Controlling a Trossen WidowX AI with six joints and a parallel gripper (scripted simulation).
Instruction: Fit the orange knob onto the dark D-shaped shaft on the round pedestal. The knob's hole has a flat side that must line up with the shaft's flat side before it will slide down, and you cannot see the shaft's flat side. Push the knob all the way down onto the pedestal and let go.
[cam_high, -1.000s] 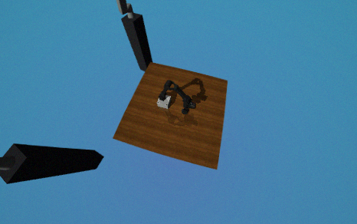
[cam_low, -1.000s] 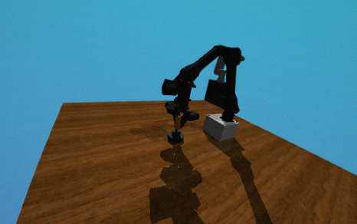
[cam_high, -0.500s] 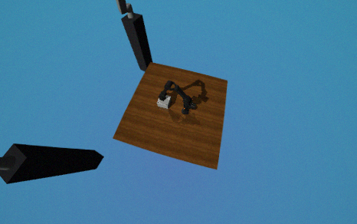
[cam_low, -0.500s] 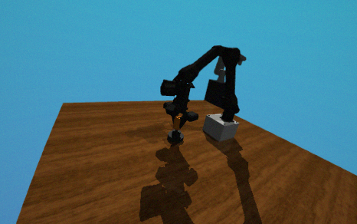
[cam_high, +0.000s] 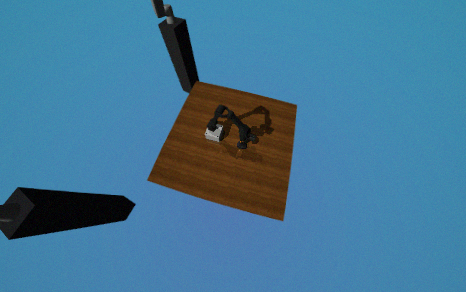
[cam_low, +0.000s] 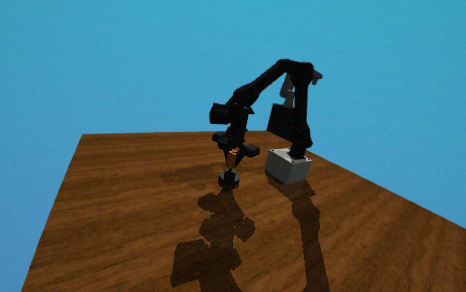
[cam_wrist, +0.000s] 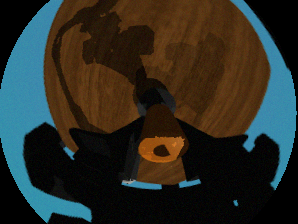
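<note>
Now: the orange knob 2 cm above my gripper tip. The rest, counted from my gripper tip: round dark pedestal: 4 cm below.
</note>
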